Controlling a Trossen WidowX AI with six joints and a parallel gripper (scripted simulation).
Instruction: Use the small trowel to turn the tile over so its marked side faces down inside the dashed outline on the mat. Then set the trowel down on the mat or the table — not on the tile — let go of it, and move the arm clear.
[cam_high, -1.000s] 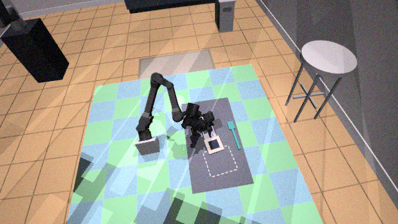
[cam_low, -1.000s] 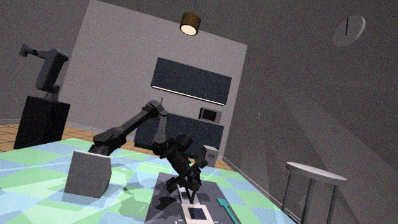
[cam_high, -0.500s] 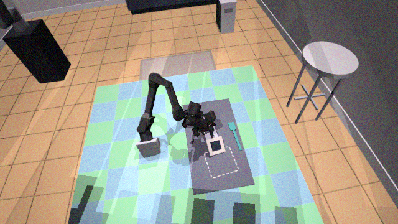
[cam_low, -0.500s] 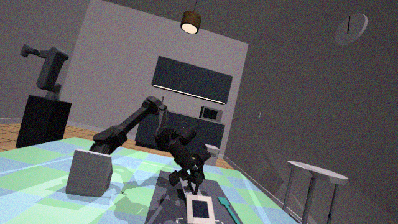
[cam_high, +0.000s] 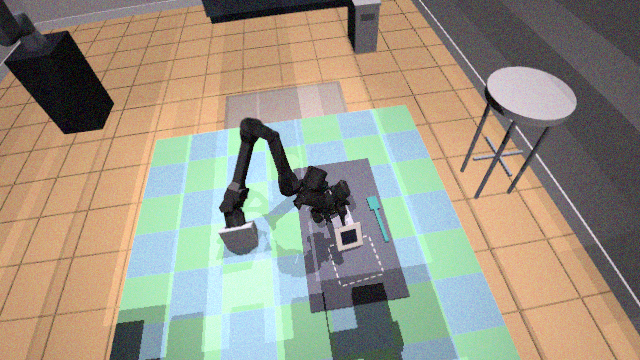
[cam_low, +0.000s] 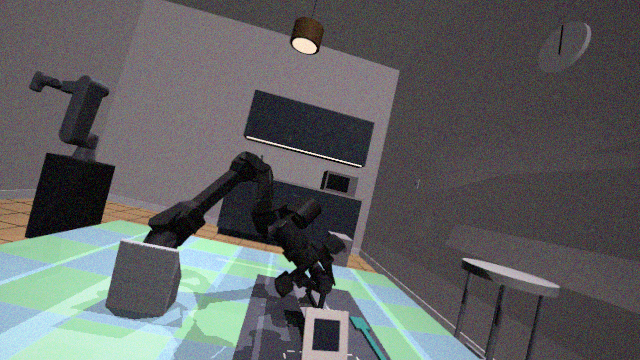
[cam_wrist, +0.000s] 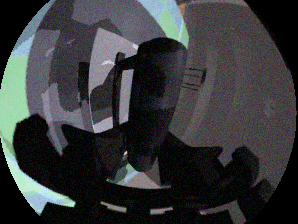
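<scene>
My gripper tip is now 10 mm past the tile, 100 mm to the left of it and 60 mm above it. The rest, counted from my gripper tip: teal trowel 120 mm ahead, 10 mm to the left, 100 mm below; then mat 10 mm behind, 10 mm to the right, 120 mm below; then dark-handled float 20 mm behind, 10 mm to the right, 10 mm below.
</scene>
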